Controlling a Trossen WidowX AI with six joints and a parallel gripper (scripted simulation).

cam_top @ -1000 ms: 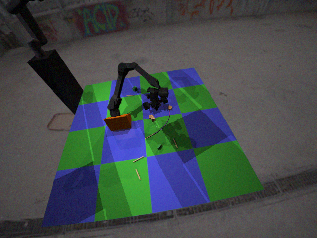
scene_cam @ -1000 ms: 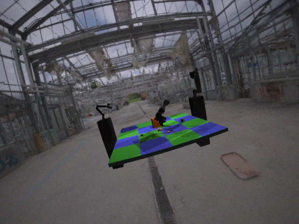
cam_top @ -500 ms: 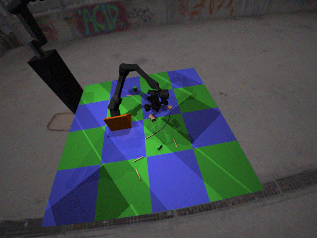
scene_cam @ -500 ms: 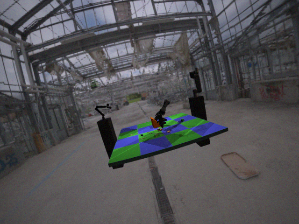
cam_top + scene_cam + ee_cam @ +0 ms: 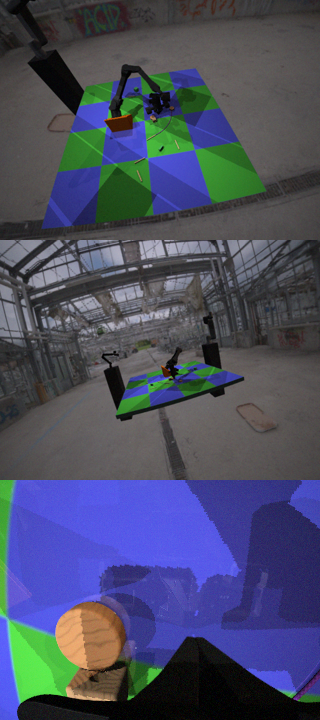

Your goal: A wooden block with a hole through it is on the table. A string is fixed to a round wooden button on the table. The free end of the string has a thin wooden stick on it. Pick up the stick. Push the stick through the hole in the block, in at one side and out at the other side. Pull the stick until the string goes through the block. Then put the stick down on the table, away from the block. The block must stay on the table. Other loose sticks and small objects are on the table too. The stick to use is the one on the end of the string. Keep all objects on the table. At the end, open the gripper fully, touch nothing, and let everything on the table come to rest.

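The wooden block is 50 mm to the right of my gripper tip and 40 mm behind it. Also, from my gripper tip: thin wooden stick: 200 mm to the right, 60 mm behind, 10 mm below; then round wooden button: 120 mm ahead, 50 mm to the left, 10 mm below; then purple string: 190 mm to the right, 40 mm behind, 10 mm below.
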